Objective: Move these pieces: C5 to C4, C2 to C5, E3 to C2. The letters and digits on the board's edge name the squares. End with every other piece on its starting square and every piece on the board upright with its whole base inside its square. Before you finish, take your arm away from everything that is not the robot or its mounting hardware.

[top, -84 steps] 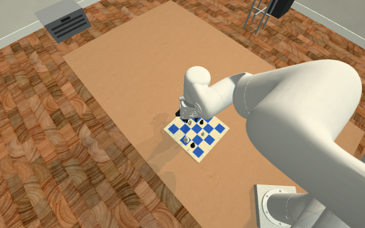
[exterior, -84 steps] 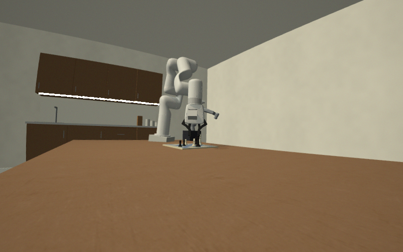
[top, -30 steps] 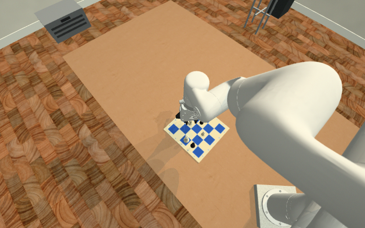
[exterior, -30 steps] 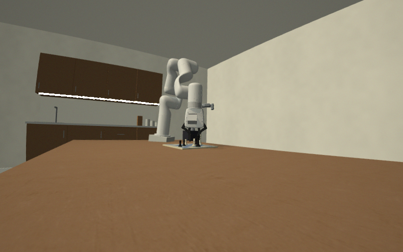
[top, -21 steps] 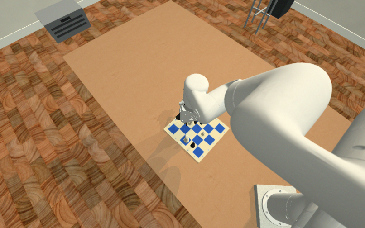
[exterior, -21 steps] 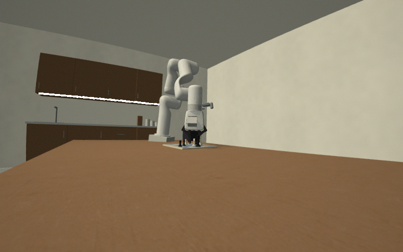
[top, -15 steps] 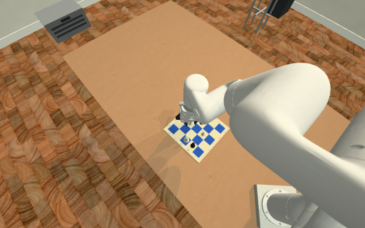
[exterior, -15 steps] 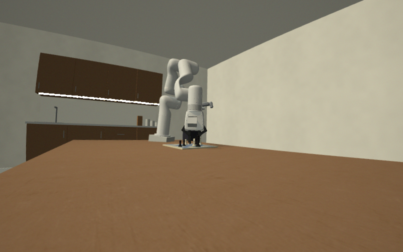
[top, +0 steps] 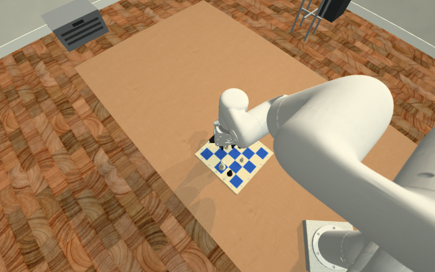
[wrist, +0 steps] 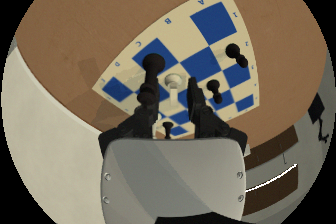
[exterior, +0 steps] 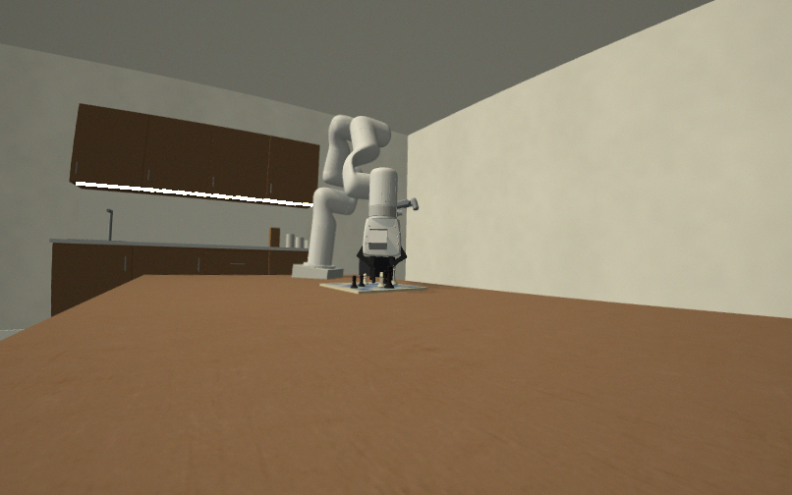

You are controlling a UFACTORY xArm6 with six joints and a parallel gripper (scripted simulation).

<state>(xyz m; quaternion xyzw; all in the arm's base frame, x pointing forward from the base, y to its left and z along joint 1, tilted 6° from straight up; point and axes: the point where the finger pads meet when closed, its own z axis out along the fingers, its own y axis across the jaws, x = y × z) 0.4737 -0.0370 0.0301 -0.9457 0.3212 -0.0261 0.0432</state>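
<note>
The blue-and-cream chessboard is 4 cm behind my hand and 3 cm below it. Also, from my hand: white pawn: 8 cm behind, 2 cm below; then white chess piece: 7 cm to the left, 4 cm behind; then black pawn: 8 cm behind, 7 cm to the left, 1 cm below.
</note>
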